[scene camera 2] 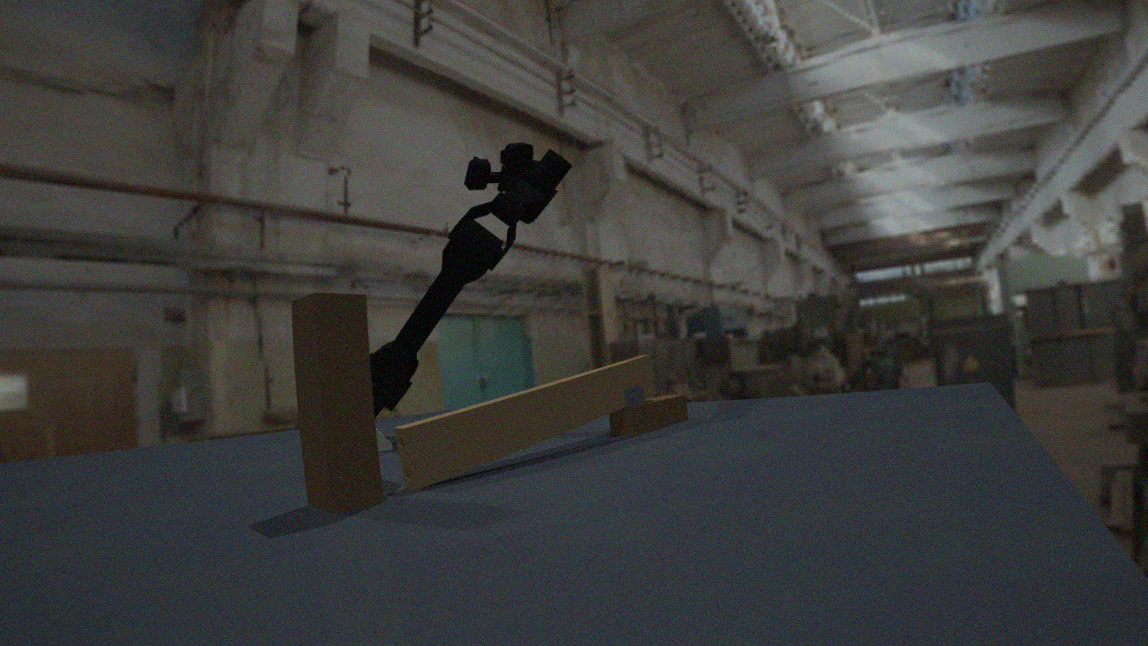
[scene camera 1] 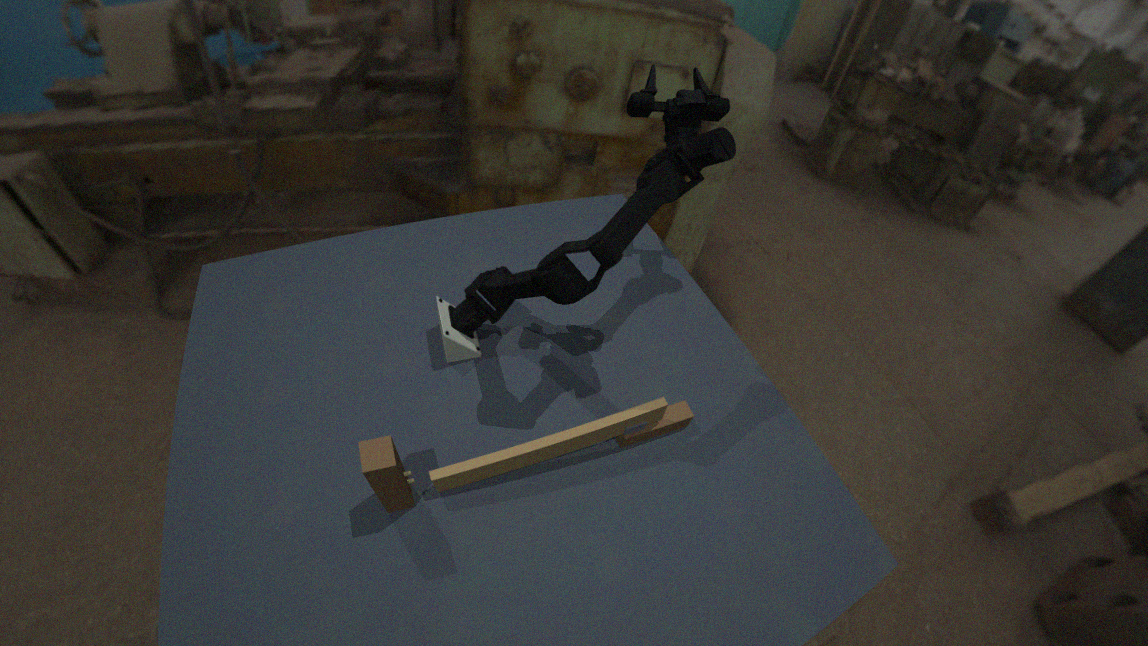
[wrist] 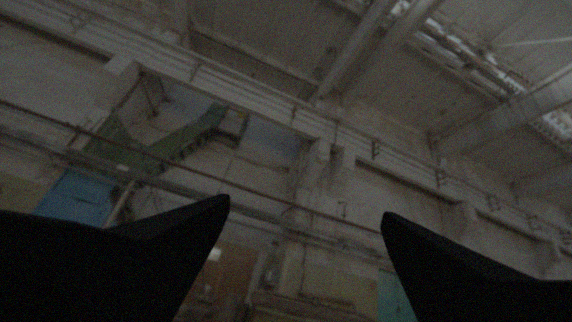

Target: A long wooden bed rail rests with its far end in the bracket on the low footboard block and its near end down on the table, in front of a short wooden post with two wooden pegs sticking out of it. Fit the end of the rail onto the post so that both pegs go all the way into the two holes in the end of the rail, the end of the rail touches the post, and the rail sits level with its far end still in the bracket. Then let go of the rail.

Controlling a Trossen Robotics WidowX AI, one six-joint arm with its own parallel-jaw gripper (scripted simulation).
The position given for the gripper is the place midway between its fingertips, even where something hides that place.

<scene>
The gripper (scene camera 1: 674, 66) is open, holding nothing. Also in view: a long wooden rail (scene camera 2: 430, 450) and a short wooden post (scene camera 2: 338, 435).
The long wooden rail is seen too in scene camera 1 (scene camera 1: 462, 473). The gripper also shows in scene camera 2 (scene camera 2: 490, 158) and in the wrist view (wrist: 305, 211). The short wooden post is seen too in scene camera 1 (scene camera 1: 381, 465). The wrist view misses the long wooden rail: it is out of frame.
</scene>
